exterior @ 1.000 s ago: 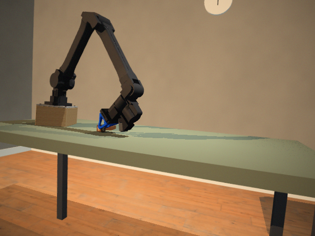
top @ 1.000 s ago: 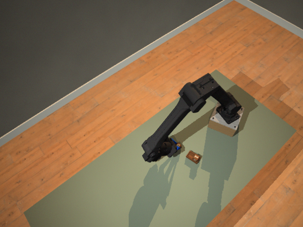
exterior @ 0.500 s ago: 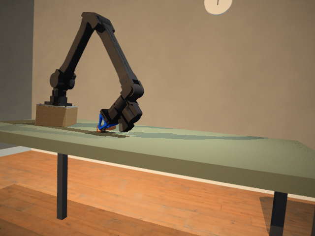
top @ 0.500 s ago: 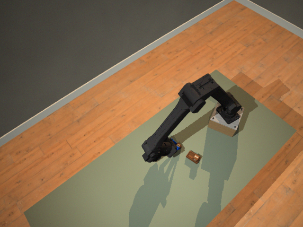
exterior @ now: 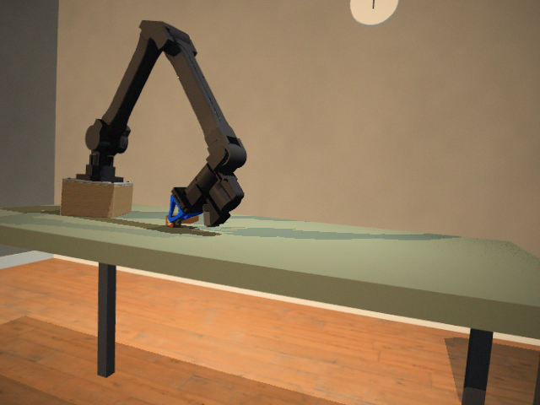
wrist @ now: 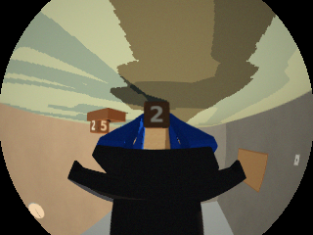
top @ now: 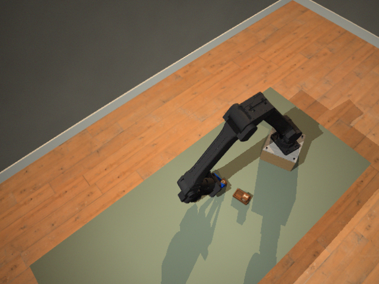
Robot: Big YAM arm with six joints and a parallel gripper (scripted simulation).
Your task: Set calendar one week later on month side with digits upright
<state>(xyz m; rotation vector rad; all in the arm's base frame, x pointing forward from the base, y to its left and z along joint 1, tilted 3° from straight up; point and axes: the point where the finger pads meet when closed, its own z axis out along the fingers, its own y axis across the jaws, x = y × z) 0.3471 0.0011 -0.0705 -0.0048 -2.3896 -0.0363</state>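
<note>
Now: hand 10 mm past the brown digit cube and 10 mm above it. Also, from my hand: brown tray: 50 mm behind, 100 mm to the left, 10 mm below.
</note>
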